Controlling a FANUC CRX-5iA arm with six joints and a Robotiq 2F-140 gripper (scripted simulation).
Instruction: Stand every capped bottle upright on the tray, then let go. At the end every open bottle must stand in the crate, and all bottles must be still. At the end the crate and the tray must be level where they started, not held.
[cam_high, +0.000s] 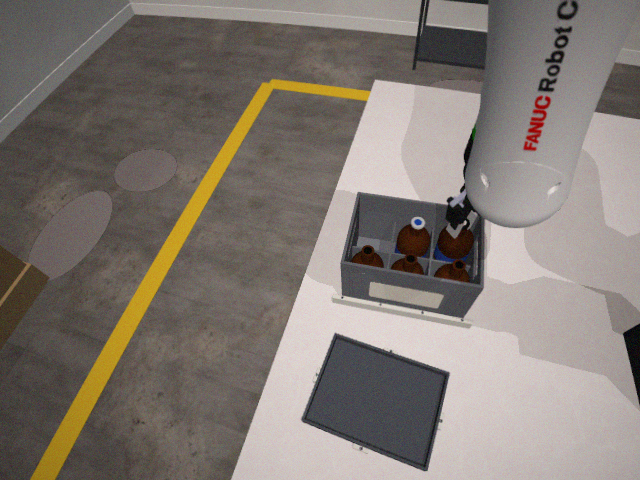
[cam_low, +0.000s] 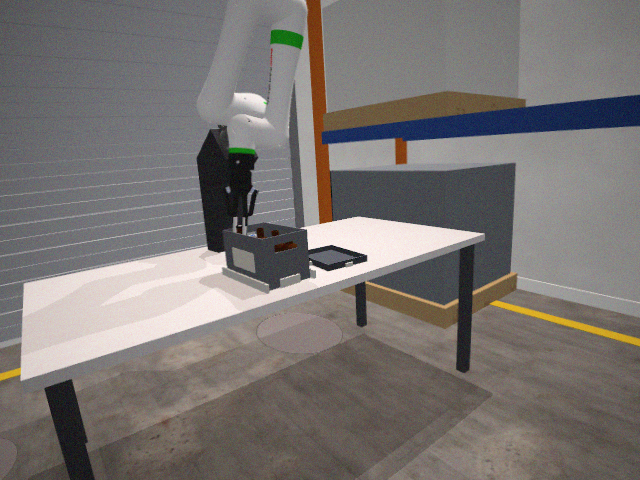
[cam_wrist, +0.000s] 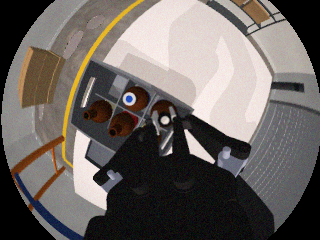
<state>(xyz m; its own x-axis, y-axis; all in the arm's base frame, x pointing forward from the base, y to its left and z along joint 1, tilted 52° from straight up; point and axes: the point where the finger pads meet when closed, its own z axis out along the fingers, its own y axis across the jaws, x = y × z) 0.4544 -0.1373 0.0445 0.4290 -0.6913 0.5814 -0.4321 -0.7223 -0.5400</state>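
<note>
Now: hand 8 cm short of the grey crate, 6 cm to the right of it and 10 cm above it. The rest, counted from my hand: flat tray 4 cm ahead, 35 cm to the left, 17 cm below.
</note>
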